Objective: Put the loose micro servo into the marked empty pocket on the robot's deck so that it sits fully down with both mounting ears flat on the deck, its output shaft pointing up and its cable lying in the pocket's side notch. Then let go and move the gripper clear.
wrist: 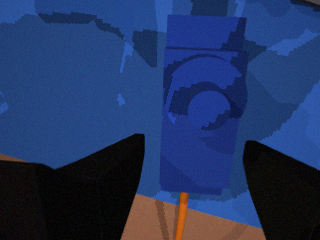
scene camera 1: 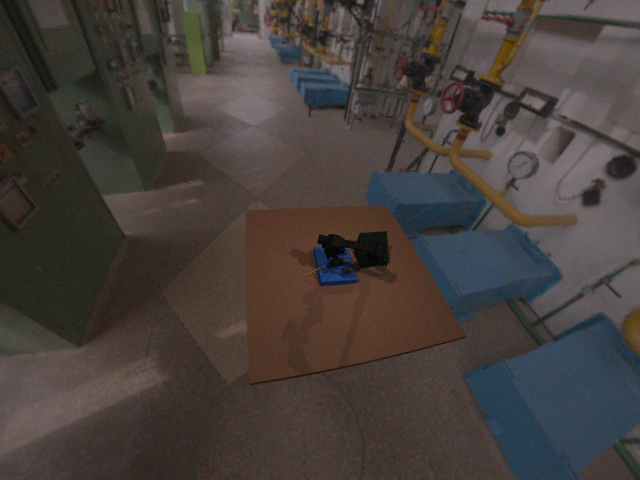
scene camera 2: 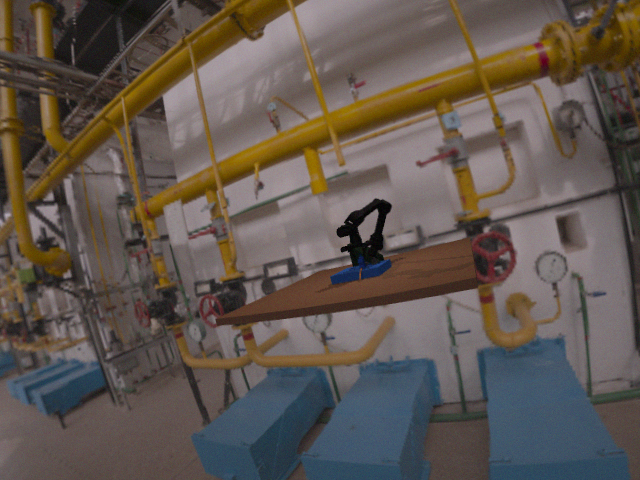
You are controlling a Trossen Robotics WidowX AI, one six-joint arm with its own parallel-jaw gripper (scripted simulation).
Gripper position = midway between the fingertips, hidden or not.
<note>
In view: the gripper (wrist: 193,146), a blue micro servo (wrist: 204,93) and a blue robot deck (wrist: 82,82).
</note>
